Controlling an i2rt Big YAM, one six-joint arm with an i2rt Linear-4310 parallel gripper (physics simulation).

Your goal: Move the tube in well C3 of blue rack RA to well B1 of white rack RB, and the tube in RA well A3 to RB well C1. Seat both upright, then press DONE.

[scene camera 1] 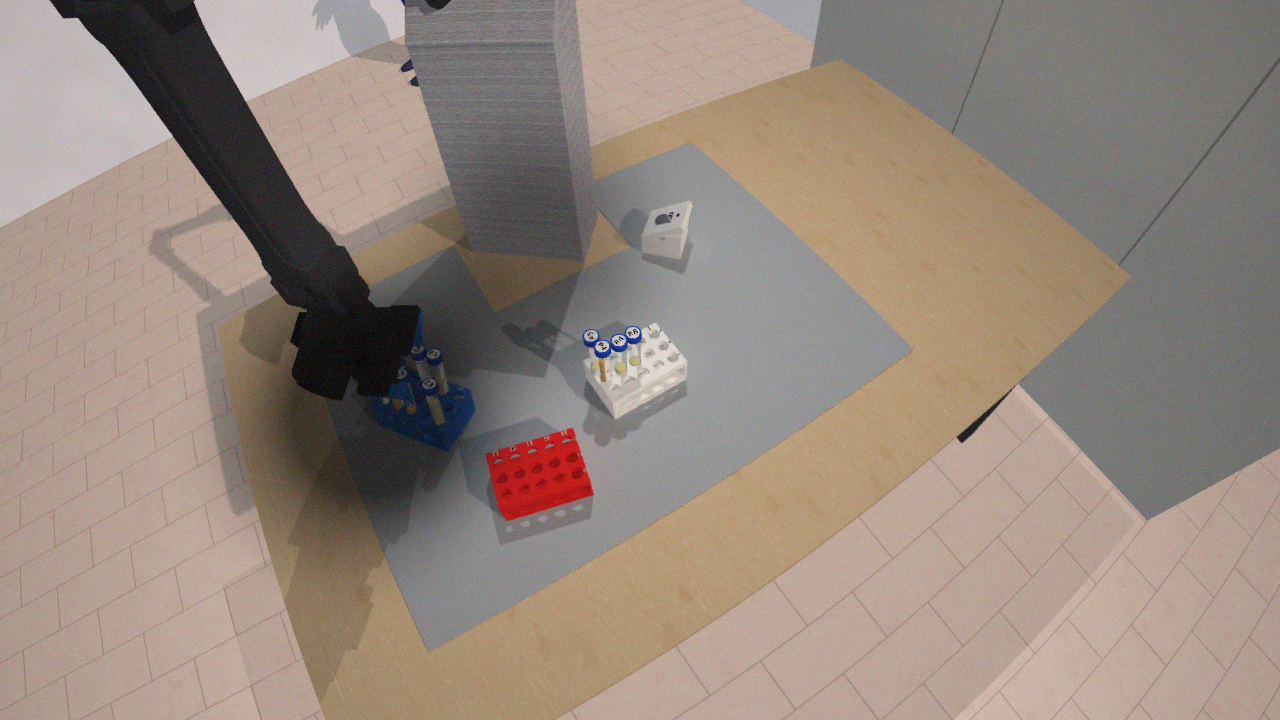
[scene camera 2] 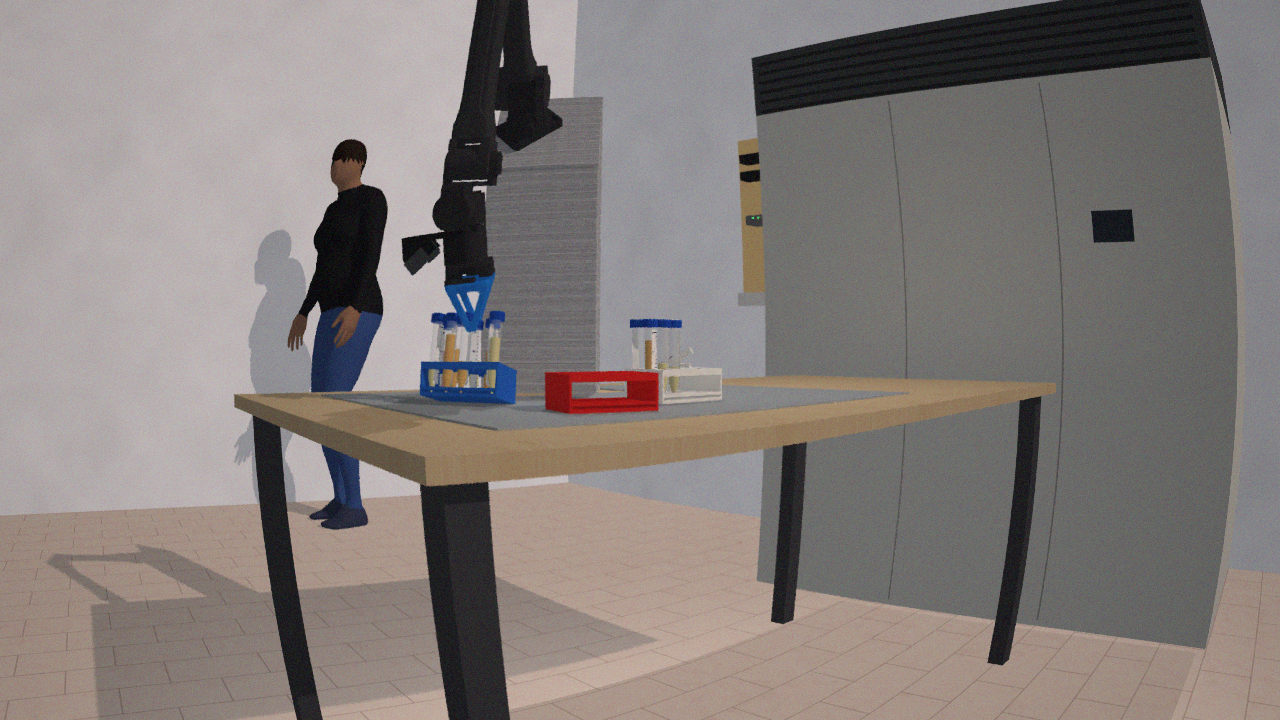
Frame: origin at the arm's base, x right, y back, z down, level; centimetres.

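Seen in the pictures: gripper, fingertip midpoint: [scene camera 1: 413, 371] [scene camera 2: 474, 327]; arm's base at its link origin: [scene camera 2: 528, 129].
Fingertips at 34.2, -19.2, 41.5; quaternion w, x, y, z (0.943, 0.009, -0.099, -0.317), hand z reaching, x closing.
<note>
Pixels of each thing's top centre, then the offset from my fingertips to it, as dx, dy, dz.
- blue rack RA at its top centre: [scene camera 2: 467, 360] [scene camera 1: 417, 397] +1.6, -0.1, +5.0
- white rack RB at its top centre: [scene camera 1: 634, 361] [scene camera 2: 673, 368] -24.6, -19.8, +6.4
- white sloped box at its top centre: [scene camera 1: 667, 210] [scene camera 2: 672, 347] -50.0, -4.9, +3.4
- empty red rack at its top centre: [scene camera 2: 600, 372] [scene camera 1: 536, 467] -3.0, -21.0, +6.4
The blue rack RA [scene camera 1: 454, 431] [scene camera 2: 505, 385] stands at the left of the mat with several blue-capped tubes upright in it. The arm hides part of it in scene camera 1, and I cannot tell the wells apart. My gripper [scene camera 2: 471, 324] points down over this rack, its blue fingertips low among the tube caps. It is open, with nothing held. The white rack RB [scene camera 1: 617, 400] [scene camera 2: 707, 370] stands near the middle of the mat. Several blue-capped tubes [scene camera 1: 618, 341] [scene camera 2: 655, 323] stand upright at one side of it. A white sloped box [scene camera 1: 665, 243], probably with the DONE button, stands farther back.
An empty red rack [scene camera 1: 539, 486] [scene camera 2: 601, 407] stands between the blue and white racks, nearer the front. A tall grey column [scene camera 1: 519, 152] [scene camera 2: 559, 223] rises at the back edge of the table. A person [scene camera 2: 349, 241] stands behind the table, and a large grey cabinet [scene camera 2: 975, 358] stands at the right.
</note>
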